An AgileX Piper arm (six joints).
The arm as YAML. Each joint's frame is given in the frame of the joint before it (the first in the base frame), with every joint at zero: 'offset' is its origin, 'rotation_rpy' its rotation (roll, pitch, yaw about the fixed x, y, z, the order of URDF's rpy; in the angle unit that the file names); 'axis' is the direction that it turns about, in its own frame. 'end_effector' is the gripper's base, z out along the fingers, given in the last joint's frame.
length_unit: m
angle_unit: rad
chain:
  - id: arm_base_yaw
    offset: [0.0, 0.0, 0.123]
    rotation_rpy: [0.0, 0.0, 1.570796]
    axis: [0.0, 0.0, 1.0]
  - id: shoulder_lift
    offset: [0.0, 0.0, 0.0]
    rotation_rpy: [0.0, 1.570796, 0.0]
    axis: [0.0, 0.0, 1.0]
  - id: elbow
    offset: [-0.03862, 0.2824, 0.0]
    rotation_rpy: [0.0, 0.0, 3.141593]
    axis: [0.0, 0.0, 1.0]
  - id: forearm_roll
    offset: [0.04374, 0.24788, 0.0]
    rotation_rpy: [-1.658, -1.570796, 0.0]
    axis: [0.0, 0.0, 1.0]
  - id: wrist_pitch
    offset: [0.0, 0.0, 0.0]
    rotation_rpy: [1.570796, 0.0, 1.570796]
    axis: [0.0, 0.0, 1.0]
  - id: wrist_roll
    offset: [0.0, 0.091, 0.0]
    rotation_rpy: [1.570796, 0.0, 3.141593]
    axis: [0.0, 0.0, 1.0]
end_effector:
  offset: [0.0, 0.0, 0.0]
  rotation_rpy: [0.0, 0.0, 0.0]
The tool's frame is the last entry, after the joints.
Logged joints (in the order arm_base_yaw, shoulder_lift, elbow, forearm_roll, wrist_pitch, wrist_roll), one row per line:
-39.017 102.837 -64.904 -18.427 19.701 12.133
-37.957 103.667 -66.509 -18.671 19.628 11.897
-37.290 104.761 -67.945 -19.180 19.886 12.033
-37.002 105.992 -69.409 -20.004 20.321 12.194
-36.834 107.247 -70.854 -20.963 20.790 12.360
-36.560 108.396 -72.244 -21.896 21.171 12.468
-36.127 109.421 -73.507 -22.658 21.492 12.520
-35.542 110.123 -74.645 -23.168 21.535 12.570
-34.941 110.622 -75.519 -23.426 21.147 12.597
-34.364 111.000 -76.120 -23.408 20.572 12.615
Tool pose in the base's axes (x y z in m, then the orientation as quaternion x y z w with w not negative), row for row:
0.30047 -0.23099 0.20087 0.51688 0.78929 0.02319 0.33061
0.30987 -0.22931 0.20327 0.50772 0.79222 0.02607 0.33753
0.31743 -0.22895 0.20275 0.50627 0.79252 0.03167 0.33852
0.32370 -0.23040 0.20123 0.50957 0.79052 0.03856 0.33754
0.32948 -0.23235 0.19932 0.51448 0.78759 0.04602 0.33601
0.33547 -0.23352 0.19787 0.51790 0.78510 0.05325 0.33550
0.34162 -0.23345 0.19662 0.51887 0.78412 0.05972 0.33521
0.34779 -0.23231 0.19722 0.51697 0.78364 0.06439 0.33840
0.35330 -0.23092 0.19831 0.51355 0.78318 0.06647 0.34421
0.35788 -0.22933 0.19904 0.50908 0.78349 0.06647 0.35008
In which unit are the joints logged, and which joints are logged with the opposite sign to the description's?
The joints are logged in degrees. Opposite sign: forearm_roll.
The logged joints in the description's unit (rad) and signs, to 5 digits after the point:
-0.68098 1.79484 -1.13279 0.32161 0.34385 0.21176
-0.66247 1.80933 -1.16080 0.32587 0.34257 0.20764
-0.65083 1.82842 -1.18586 0.33475 0.34708 0.21002
-0.64581 1.84991 -1.21142 0.34914 0.35467 0.21283
-0.64287 1.87181 -1.23664 0.36587 0.36285 0.21572
-0.63809 1.89187 -1.26090 0.38216 0.36950 0.21761
-0.63054 1.90976 -1.28294 0.39546 0.37511 0.21852
-0.62032 1.92201 -1.30280 0.40436 0.37586 0.21939
-0.60984 1.93072 -1.31806 0.40886 0.36908 0.21986
-0.59976 1.93732 -1.32854 0.40855 0.35905 0.22017

